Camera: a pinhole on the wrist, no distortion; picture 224 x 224 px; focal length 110.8 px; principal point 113.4 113.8 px. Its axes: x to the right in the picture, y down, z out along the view. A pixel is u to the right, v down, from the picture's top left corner.
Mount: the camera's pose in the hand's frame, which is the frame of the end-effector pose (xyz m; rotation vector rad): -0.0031 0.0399 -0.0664 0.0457 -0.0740 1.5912
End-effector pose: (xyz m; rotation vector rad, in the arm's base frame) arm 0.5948 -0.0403 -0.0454 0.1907 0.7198 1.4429
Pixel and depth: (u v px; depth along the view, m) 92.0 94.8 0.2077
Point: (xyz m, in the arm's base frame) 0.6827 0.0266 0.0443
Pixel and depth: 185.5 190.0 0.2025
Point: 0.5521 -0.1143 0.1967
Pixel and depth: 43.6 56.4 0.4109
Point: 0.9719 0.2157 0.0100
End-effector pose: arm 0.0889 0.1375 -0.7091 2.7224 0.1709 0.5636
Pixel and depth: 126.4 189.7 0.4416
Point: -0.0452 -0.0872 -1.1231
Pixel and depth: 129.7 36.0 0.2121
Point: 0.2815 0.0625 -0.7657
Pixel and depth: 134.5 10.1 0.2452
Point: 0.3693 0.0525 -0.7622
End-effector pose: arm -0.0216 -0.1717 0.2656 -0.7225 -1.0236 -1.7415
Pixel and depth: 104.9 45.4 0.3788
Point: -0.1099 0.0094 0.5948
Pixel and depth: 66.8 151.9 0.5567
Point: -0.1612 0.3720 0.2478
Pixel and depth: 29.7 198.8 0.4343
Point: -0.1944 0.3323 0.0448
